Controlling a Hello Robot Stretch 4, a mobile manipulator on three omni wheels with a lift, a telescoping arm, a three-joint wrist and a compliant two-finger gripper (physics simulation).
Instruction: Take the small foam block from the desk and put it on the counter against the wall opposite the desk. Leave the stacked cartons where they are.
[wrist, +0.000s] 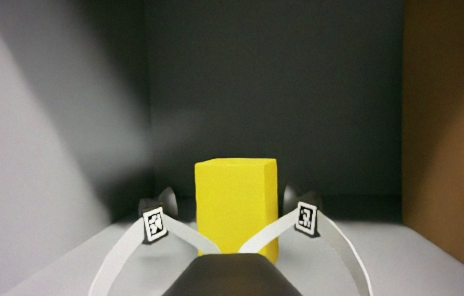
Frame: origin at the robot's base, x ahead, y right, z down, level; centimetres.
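Seen in the pictures: hand, its tool point: (230, 207).
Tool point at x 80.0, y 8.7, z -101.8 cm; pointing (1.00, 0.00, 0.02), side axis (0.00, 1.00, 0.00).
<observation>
A point is followed by its place in that frame.
The yellow foam block (235, 200) @(x 79.7, y 9.1, z -102.4 cm) stands upright on a light grey surface (150, 270) @(x 81.2, y 1.6, z -96.3 cm), in the lower middle of the wrist view. My gripper (230, 200) @(x 80.0, y 8.7, z -101.8 cm) is open, with one fingertip on each side of the block. A gap shows between the left fingertip and the block, and a narrower gap shows on the right. The lower part of the block is partly hidden behind the finger strips and the dark gripper body. The stacked cartons cannot be made out for certain in this view.
A dark grey wall (280, 90) @(x 106.5, y 17.6, z -114.4 cm) stands behind the block. A pale grey wall or panel (35, 150) @(x 82.6, y -8.2, z -106.9 cm) rises on the left, with a shadow across it. A brown upright side (435, 120) @(x 84.3, y 27.9, z -108.2 cm) stands on the right, close to the surface's right part.
</observation>
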